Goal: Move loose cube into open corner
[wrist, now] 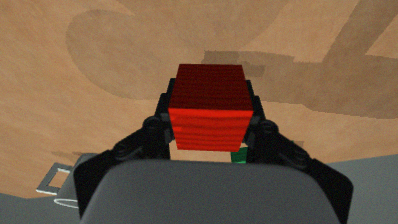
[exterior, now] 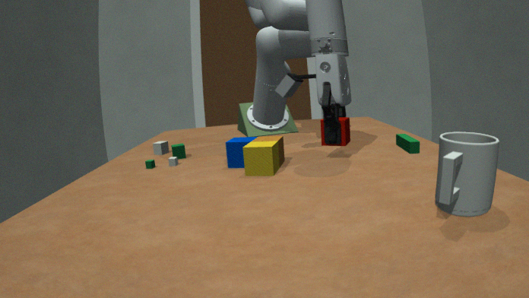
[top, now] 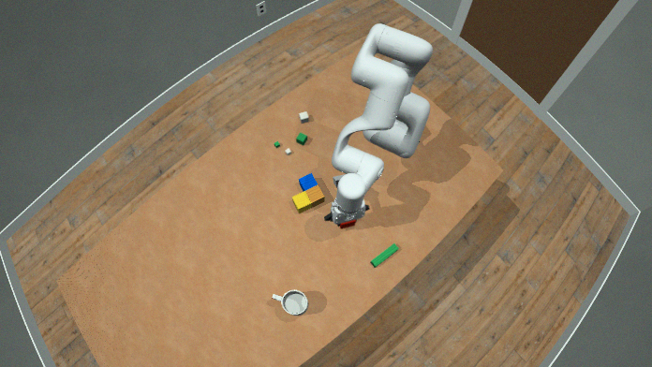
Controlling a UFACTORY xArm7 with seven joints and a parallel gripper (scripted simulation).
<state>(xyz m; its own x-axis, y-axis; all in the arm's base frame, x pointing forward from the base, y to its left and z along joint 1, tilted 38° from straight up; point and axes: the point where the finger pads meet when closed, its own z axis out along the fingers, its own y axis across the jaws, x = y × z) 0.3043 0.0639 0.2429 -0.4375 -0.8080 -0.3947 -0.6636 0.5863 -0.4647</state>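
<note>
The yellow cube is 150 mm to the right of my hand, 50 mm ahead of it and 30 mm below it. The rest, counted from my hand: green bar: 180 mm to the left, 40 mm below; then orange cube: 130 mm to the right, 30 mm below; then red cube: right at my hand.
</note>
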